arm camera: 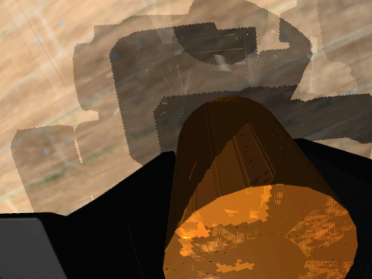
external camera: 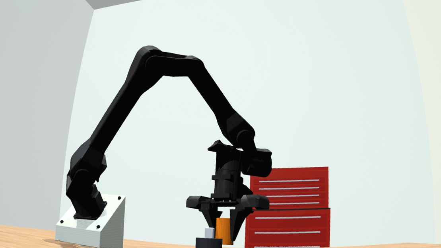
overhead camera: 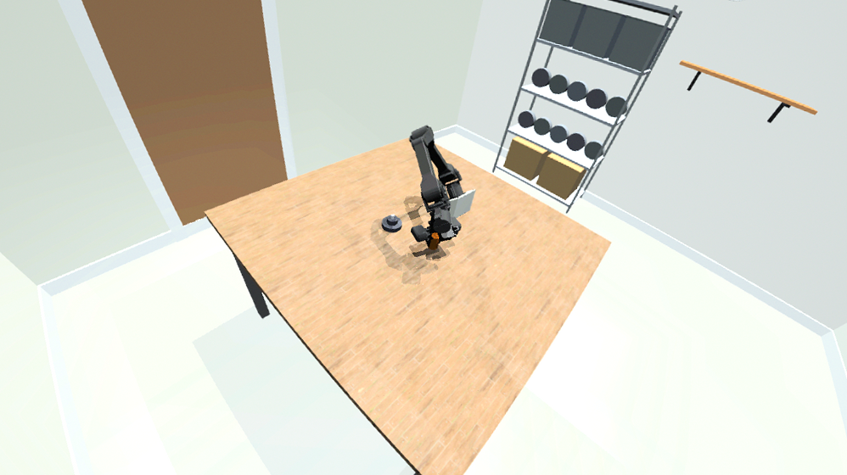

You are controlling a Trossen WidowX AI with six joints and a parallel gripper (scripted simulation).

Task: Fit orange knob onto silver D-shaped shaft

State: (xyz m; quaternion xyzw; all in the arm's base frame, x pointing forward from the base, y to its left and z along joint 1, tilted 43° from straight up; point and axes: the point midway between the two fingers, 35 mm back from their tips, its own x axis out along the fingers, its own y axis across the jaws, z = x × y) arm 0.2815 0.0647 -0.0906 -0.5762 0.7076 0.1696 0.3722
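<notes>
Right now the dark round pedestal is 210 mm to the right of my gripper tip and 20 mm ahead of it. Also, from my gripper tip: orange knob: 30 mm above.
</notes>
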